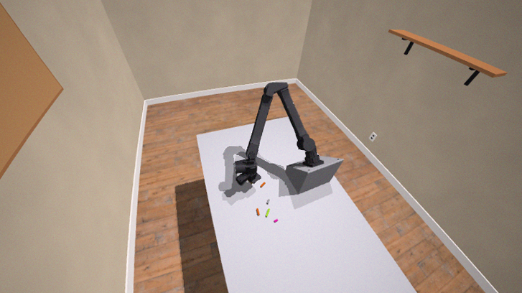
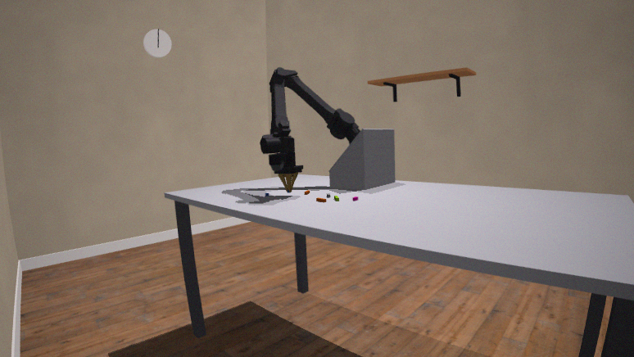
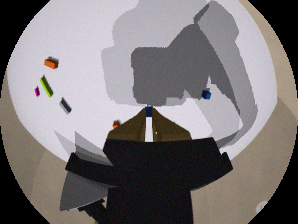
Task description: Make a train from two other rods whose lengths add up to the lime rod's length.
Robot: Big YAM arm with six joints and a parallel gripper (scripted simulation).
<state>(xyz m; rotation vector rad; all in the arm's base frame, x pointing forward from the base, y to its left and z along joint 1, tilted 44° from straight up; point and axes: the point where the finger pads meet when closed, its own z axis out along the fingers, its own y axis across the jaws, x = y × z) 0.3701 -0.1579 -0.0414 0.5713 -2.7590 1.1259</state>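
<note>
The grey rod lies 150 mm to the left of my hand, 60 mm behind it and 20 mm below it. The rest, counted from my hand: magenta rod 280 mm to the left, 50 mm behind, 20 mm below; lime rod 220 mm to the left, 30 mm behind, 20 mm below.
</note>
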